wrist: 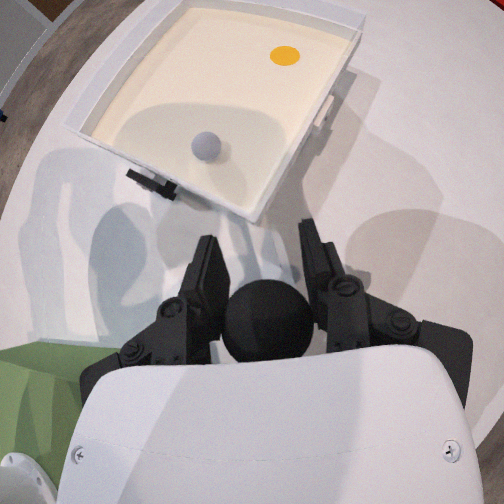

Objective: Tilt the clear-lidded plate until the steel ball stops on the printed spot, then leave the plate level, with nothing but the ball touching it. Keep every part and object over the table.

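Observation:
The square white-rimmed plate [220, 100] with a cream floor sits on the round white table, rotated so one corner points toward me. The grey steel ball [206, 146] rests on its floor near the near-left rim. The orange printed spot [285, 55] is at the far right of the floor, well apart from the ball. A black handle [152, 184] sticks out under the near-left edge and a pale tab [324, 111] on the right edge. My gripper [260, 240] is open and empty, its two black fingers just short of the plate's near corner, not touching it.
A green block [35, 395] lies at the lower left beside my wrist. The table's curved edge runs along the left and right sides, with wood floor [30, 105] beyond it at upper left.

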